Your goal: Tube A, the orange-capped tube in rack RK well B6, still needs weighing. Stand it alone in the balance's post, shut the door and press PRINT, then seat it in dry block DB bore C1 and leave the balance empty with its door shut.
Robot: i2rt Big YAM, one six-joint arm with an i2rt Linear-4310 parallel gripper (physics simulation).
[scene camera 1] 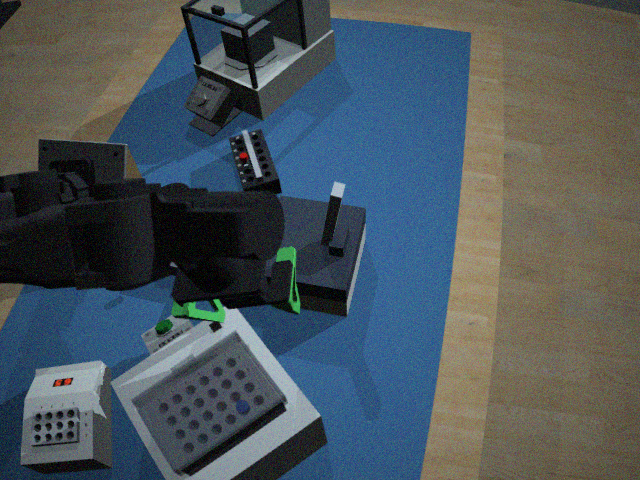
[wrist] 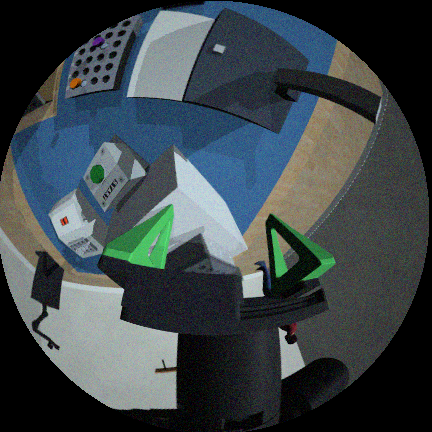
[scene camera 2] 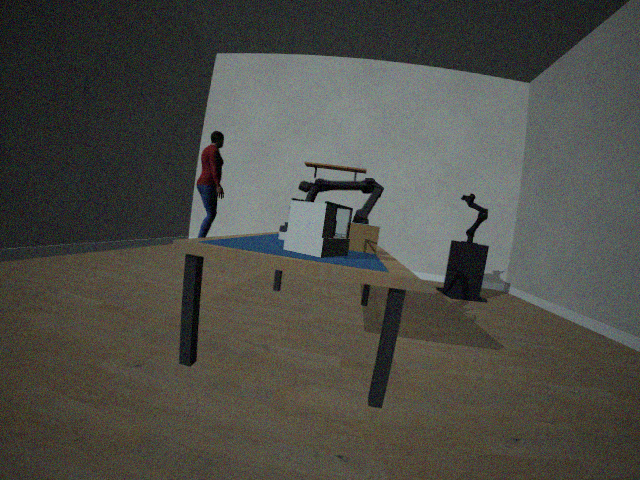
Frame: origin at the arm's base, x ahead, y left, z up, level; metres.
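Where they show: gripper, fingertip midpoint: (scene camera 1: 260, 313) (wrist: 222, 213); arm's base at its link origin: (scene camera 1: 75, 195) (scene camera 2: 362, 235).
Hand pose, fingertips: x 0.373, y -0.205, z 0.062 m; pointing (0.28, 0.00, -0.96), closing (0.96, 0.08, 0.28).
Each offset is from my fingertips to the centre of the thing. "spot": to the spot under its first point.
The orange-capped tube @(dx -0.186, dy +0.138, dz -0.119 m) (wrist: 75, 83) stands in a corner well of grey rack RK @(spot: dx -0.131, dy +0.171, dz -0.145 m) (wrist: 126, 57) at the upper left of the wrist view; the arm hides the rack in scene camera 1. The balance @(dx -0.156, dy +0.591, dz -0.039 m) (scene camera 1: 297, 80) (scene camera 2: 305, 227) stands at the top of scene camera 1, its tilted control panel @(dx -0.226, dy +0.468, dz -0.086 m) (scene camera 1: 208, 97) in front; its door's state is unclear. The white block with an orange display, apparently dry block DB @(dx -0.279, dy -0.138, dz -0.115 m) (scene camera 1: 67, 398) (wrist: 75, 231), is at the lower left. My gripper (scene camera 1: 261, 315) (wrist: 222, 213) is open and empty, near the large white instrument's back corner. Scene camera 2 hides its fingers.
The large white instrument @(dx -0.073, dy -0.077, dz -0.055 m) (scene camera 1: 305, 408) (wrist: 210, 200) has a many-well block. A green-button box (scene camera 1: 163, 326) (wrist: 97, 173) is beside it. A dark-topped box @(dx -0.003, dy +0.159, dz -0.099 m) (scene camera 1: 315, 273) (wrist: 245, 65) has an upright handle @(spot: dx +0.068, dy +0.141, dz +0.005 m) (scene camera 1: 332, 217). A black rack @(dx -0.102, dy +0.348, dz -0.126 m) (scene camera 1: 258, 183) holds a red cap. A person (scene camera 2: 210, 170) stands beyond the table.
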